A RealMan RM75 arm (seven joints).
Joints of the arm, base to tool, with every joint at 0 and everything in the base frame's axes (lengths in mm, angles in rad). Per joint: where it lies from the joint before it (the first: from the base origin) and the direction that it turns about. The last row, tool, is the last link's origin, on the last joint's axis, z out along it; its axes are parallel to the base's.
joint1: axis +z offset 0 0 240.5
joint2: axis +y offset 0 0 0
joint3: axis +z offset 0 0 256
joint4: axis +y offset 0 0 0
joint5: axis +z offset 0 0 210
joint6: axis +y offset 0 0 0
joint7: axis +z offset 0 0 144
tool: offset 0 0 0
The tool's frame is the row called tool.
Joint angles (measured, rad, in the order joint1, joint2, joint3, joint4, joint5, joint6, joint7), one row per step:
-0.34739 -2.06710 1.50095 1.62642 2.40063 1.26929 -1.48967
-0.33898 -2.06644 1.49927 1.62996 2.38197 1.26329 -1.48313
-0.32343 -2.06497 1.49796 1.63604 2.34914 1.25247 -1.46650
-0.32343 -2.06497 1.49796 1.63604 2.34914 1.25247 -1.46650
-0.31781 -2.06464 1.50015 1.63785 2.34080 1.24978 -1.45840
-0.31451 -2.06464 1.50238 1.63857 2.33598 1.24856 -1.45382
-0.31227 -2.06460 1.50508 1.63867 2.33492 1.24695 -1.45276
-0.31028 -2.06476 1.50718 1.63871 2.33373 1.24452 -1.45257
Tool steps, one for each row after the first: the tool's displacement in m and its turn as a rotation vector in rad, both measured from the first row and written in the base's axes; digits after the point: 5 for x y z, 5 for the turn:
0.00036 -0.00116 0.00052 0.00110 -0.01641 -0.00319
0.00085 -0.00343 0.00125 0.00184 -0.04216 -0.01318
0.00085 -0.00343 0.00125 0.00184 -0.04216 -0.01318
0.00074 -0.00457 0.00088 -0.00041 -0.04625 -0.01878
0.00069 -0.00540 0.00034 -0.00300 -0.04849 -0.02192
0.00044 -0.00592 -0.00022 -0.00420 -0.04872 -0.02248
0.00031 -0.00625 -0.00066 -0.00417 -0.05007 -0.02245

